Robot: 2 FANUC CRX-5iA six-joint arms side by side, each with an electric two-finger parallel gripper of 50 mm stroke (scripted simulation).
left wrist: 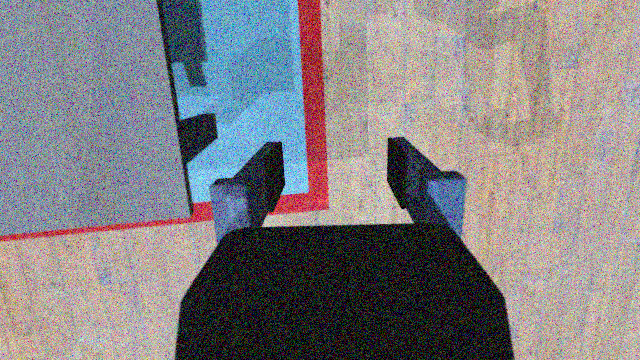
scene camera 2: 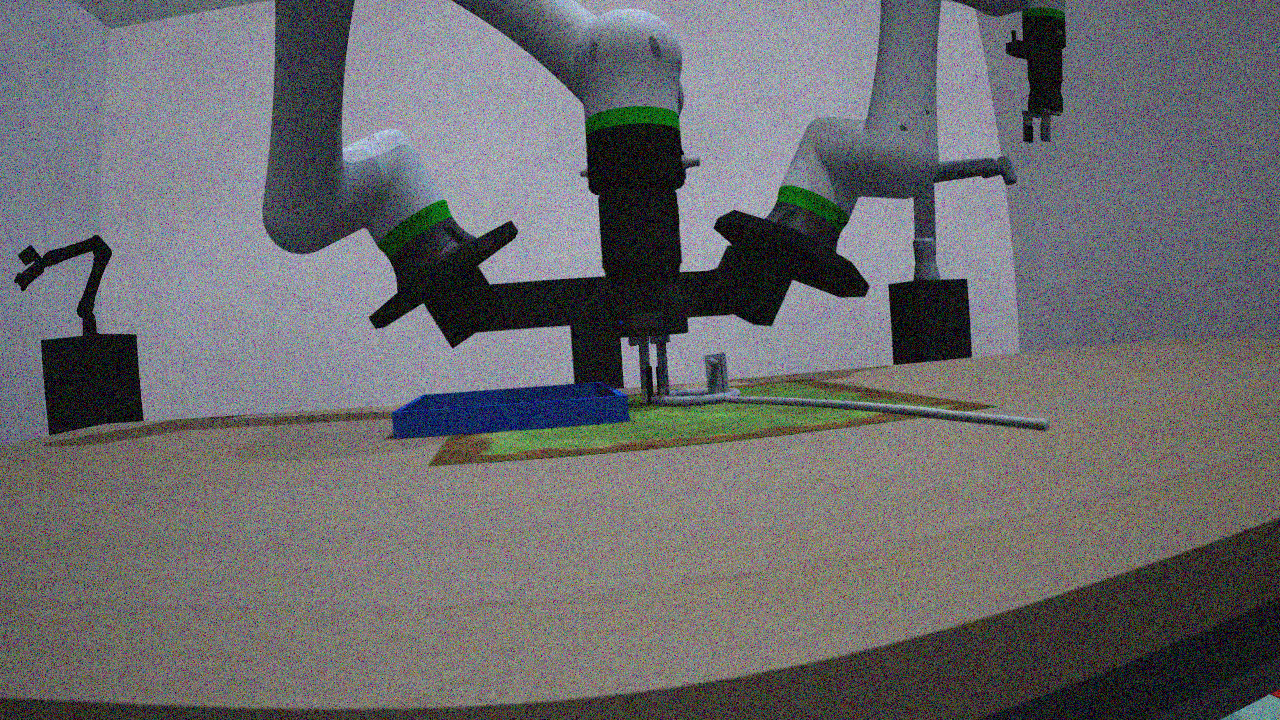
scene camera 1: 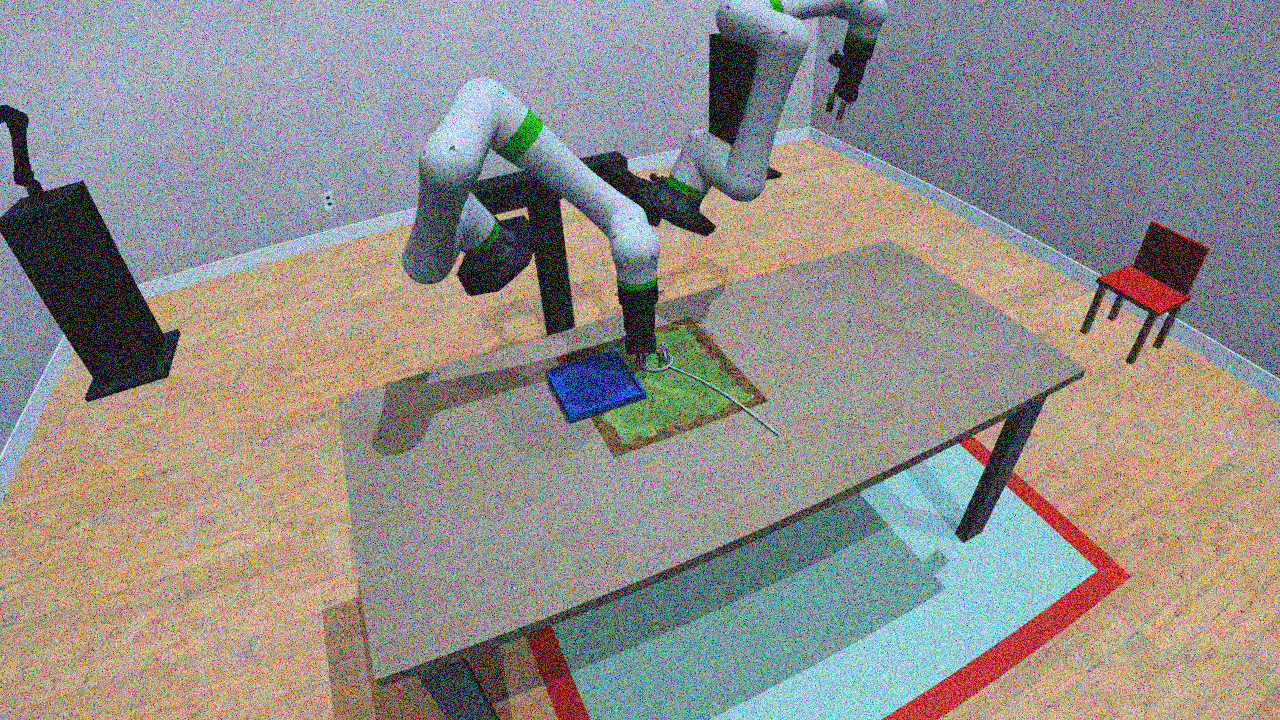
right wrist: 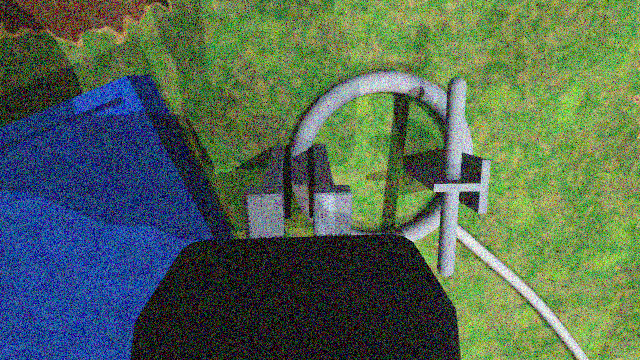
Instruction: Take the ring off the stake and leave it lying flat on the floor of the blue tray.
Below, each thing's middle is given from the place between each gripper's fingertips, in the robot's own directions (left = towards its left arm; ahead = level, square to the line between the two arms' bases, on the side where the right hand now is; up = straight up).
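Scene:
My right gripper is 10 mm above the blue tray (scene camera 2: 567, 405), 30 mm short of it and 140 mm to the left of it.
My left gripper (scene camera 2: 1036, 141) is visible 42 cm above the blue tray, 44 cm short of it and 104 cm to the left of it.

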